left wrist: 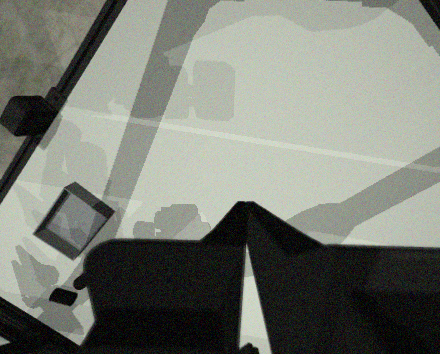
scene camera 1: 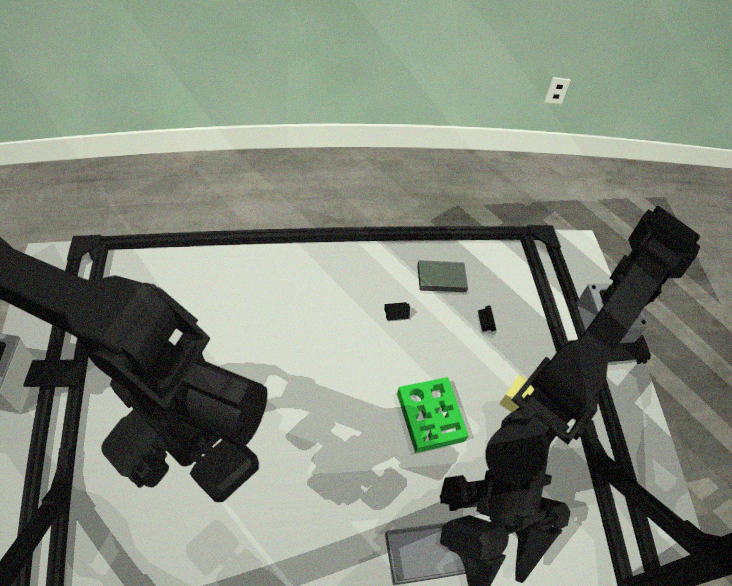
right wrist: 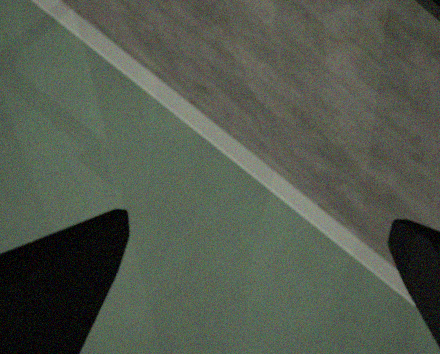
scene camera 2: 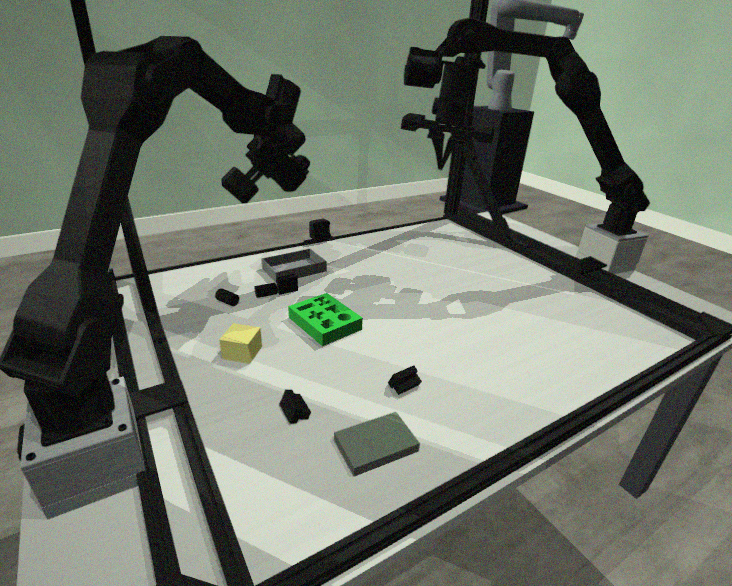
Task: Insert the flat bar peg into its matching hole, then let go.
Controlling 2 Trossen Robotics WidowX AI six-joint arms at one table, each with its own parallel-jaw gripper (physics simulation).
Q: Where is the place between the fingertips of my right gripper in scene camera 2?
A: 260, 174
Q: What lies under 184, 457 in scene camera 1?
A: My left gripper.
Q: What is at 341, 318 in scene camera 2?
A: A green hole block.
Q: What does the grey plate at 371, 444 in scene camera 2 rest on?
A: The table.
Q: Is my right gripper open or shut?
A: Open.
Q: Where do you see a grey tray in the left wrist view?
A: At 76, 216
